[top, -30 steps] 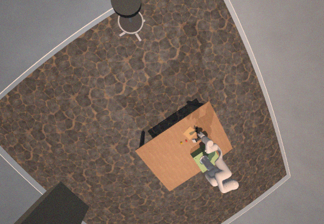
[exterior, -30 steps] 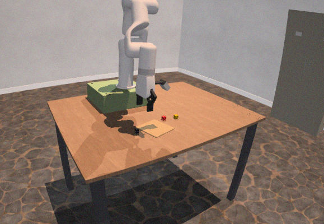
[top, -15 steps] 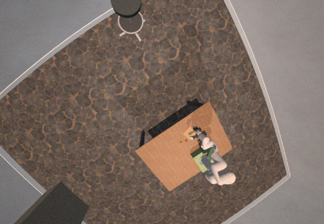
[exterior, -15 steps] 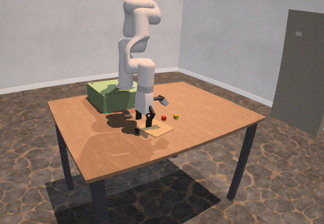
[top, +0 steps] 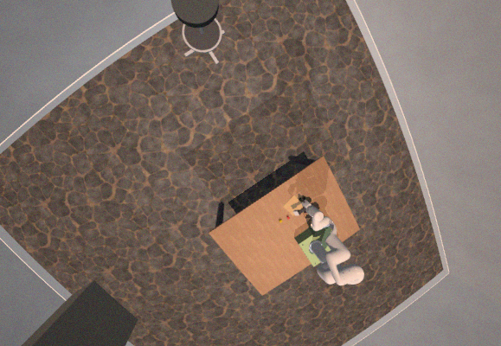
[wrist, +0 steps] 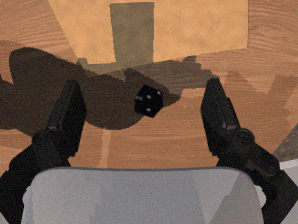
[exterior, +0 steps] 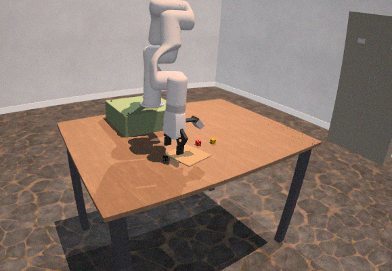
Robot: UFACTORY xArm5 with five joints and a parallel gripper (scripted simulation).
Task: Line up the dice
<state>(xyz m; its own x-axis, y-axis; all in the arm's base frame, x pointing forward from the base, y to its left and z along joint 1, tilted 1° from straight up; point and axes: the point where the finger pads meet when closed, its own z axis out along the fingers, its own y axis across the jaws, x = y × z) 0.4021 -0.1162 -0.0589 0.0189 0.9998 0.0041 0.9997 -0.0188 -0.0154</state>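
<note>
The black die is 40 mm to the right of my hand and 40 mm below it. Round my hand: red die: 60 mm behind, 170 mm to the left, 40 mm below; yellow die: 40 mm behind, 240 mm to the left, 40 mm below; tan mat: 70 mm to the left, 50 mm below.
</note>
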